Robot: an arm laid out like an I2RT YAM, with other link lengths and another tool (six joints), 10 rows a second.
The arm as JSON. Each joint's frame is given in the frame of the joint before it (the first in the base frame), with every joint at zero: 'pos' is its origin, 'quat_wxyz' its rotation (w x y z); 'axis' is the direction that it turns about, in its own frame. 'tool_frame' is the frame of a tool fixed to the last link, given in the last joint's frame.
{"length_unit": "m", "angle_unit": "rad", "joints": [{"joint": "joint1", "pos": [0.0, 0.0, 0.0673], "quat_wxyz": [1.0, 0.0, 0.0, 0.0], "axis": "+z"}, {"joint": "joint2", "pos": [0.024, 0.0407, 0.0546], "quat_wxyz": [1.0, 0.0, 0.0, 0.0], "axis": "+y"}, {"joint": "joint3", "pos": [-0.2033, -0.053, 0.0], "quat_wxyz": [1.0, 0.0, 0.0, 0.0], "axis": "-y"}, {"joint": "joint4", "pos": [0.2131, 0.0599, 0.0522], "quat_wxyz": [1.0, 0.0, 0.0, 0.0], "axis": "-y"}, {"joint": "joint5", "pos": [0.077, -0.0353, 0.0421], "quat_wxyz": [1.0, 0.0, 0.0, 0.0], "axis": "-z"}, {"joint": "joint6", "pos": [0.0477, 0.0, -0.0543], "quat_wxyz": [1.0, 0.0, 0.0, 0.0], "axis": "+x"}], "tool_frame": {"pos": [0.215, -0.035, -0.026], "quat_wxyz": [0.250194, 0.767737, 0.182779, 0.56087]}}
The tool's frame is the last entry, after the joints.
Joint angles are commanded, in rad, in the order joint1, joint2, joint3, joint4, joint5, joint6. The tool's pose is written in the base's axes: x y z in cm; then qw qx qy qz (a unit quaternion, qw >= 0). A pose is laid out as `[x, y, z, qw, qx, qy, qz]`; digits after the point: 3 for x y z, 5 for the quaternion.
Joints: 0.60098 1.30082 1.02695 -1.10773 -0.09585 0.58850
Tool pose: [15.260, 13.230, -3.339, 0.02206, -0.94279, -0.32556, 0.06834]
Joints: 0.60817 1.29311 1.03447 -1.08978 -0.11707 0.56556
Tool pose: [15.743, 14.308, -2.966, 0.03341, -0.93728, -0.34278, 0.05375]
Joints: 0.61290 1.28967 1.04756 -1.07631 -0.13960 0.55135
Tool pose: [16.168, 15.382, -2.500, 0.04580, -0.93285, -0.35497, 0.04117]
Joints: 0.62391 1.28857 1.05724 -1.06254 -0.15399 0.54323
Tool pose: [16.462, 16.319, -2.146, 0.05426, -0.92842, -0.36625, 0.03074]
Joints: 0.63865 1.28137 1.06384 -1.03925 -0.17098 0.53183
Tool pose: [16.882, 17.549, -1.664, 0.06495, -0.92200, -0.38142, 0.01439]
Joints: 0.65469 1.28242 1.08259 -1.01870 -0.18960 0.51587
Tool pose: [17.378, 18.951, -0.984, 0.07584, -0.91364, -0.39938, -0.00270]
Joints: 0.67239 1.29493 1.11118 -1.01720 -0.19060 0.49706
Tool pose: [17.736, 19.749, -0.435, 0.07579, -0.90603, -0.41618, -0.01225]
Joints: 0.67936 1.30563 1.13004 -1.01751 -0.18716 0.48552
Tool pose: [18.062, 20.074, -0.149, 0.07355, -0.90250, -0.42400, -0.01737]
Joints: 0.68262 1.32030 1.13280 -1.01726 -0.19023 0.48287
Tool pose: [17.887, 20.134, -0.412, 0.07320, -0.90133, -0.42674, -0.01149]
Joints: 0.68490 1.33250 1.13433 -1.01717 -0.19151 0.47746
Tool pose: [17.761, 20.126, -0.658, 0.07178, -0.89995, -0.42999, -0.00666]
